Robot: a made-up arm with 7 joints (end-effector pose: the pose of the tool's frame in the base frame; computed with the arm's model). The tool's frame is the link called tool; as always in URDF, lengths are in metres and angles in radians. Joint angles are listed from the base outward.
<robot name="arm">
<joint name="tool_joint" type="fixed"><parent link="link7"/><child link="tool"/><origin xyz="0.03 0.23 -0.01"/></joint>
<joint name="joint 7" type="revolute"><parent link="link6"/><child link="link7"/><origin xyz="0.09 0.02 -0.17"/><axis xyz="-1 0 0"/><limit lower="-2.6" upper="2.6"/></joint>
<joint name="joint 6" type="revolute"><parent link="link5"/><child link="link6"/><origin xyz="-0.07 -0.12 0.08"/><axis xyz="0 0 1"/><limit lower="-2.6" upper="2.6"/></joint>
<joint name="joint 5" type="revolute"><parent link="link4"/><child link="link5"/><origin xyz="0.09 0.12 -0.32"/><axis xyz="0 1 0"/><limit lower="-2.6" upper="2.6"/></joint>
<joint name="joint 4" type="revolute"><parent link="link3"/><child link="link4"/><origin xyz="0.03 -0.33 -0.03"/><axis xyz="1 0 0"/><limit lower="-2.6" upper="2.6"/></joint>
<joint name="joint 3" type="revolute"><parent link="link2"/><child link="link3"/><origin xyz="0.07 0.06 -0.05"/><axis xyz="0 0 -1"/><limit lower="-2.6" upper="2.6"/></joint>
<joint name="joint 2" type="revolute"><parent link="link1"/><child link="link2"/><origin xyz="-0.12 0.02 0.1"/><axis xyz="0 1 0"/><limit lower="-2.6" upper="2.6"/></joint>
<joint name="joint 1" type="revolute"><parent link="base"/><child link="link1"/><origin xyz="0 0 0.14"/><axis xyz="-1 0 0"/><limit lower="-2.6" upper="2.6"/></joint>
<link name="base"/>
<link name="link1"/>
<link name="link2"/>
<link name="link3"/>
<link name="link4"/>
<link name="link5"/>
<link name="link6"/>
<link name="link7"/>
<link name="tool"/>
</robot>
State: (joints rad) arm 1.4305 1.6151 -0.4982 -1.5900 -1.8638 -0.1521 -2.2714
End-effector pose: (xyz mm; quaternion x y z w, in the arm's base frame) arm -74.2 -364.3 568.9 0.5640 0.6435 0.0607 0.5139
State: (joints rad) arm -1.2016 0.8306 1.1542 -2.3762 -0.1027 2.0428 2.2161
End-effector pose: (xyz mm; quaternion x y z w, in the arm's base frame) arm -393.8 -831.4 43.4 -0.1179 0.3159 -0.9409 0.0311
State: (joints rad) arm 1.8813 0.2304 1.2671 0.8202 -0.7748 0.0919 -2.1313
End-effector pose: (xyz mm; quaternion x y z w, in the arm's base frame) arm -313.0 -110.6 251.4 0.0848 -0.3642 0.6399 0.6714
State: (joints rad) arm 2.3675 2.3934 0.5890 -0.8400 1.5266 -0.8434 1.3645
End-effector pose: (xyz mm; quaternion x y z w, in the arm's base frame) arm 9.0 692.7 -61.8 -0.6295 -0.4970 0.1463 0.5791
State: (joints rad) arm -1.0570 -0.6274 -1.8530 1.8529 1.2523 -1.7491 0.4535
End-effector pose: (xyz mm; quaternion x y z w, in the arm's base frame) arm -156.8 32.4 117.6 -0.4099 0.0597 0.4925 0.7654
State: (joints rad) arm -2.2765 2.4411 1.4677 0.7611 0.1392 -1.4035 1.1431
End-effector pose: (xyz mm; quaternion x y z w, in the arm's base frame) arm -596.5 -340.5 -213.7 -0.6156 0.6350 0.2498 0.3943
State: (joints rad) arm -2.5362 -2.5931 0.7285 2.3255 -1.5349 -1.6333 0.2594
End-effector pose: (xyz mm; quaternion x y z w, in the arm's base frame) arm -259.3 13.2 -188.0 -0.2029 0.4609 -0.5618 0.6564
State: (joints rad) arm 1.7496 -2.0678 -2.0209 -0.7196 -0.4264 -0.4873 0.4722
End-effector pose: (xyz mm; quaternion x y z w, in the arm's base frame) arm 138.1 571.0 -577.6 0.2231 0.3270 -0.7681 0.5033
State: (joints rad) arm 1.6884 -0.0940 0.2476 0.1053 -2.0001 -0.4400 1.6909
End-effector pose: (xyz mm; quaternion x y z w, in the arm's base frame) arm 261.8 -65.0 535.5 -0.4643 -0.8557 -0.2192 0.0648
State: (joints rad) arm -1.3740 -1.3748 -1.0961 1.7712 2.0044 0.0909 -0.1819
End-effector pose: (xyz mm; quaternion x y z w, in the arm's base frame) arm -321.6 -273.7 295.2 -0.0181 0.1146 0.8441 0.5235
